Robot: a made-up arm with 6 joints.
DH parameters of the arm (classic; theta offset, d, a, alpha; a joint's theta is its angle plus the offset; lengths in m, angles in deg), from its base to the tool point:
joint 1: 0 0.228 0 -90
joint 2: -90 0 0.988 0
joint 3: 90 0.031 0 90
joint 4: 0 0.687 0 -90
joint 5: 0 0 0 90
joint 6: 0 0.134 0 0
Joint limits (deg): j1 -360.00..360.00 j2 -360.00..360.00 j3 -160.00..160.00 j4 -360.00..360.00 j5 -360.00..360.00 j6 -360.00..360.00
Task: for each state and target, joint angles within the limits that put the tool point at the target. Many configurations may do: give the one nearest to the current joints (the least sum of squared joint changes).
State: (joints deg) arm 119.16 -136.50 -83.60 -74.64 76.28 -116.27
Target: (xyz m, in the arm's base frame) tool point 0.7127 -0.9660 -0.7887
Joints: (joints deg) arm 122.21 -109.99 -51.93 -69.45 71.79 -116.27
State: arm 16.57 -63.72 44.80 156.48 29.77 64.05
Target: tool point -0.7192 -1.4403 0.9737
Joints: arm 65.32 -73.62 22.71 158.67 25.79 64.05
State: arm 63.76 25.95 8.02 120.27 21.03 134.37
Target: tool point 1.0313 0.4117 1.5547
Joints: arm 18.31 24.97 34.54 119.94 17.94 134.37
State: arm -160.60 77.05 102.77 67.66 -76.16 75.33
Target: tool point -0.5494 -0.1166 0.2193
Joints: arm -158.05 46.35 149.44 75.88 -80.72 75.33
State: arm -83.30 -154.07 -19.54 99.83 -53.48 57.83
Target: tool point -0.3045 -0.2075 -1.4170
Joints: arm -132.21 -179.70 -30.25 96.34 -61.59 57.83
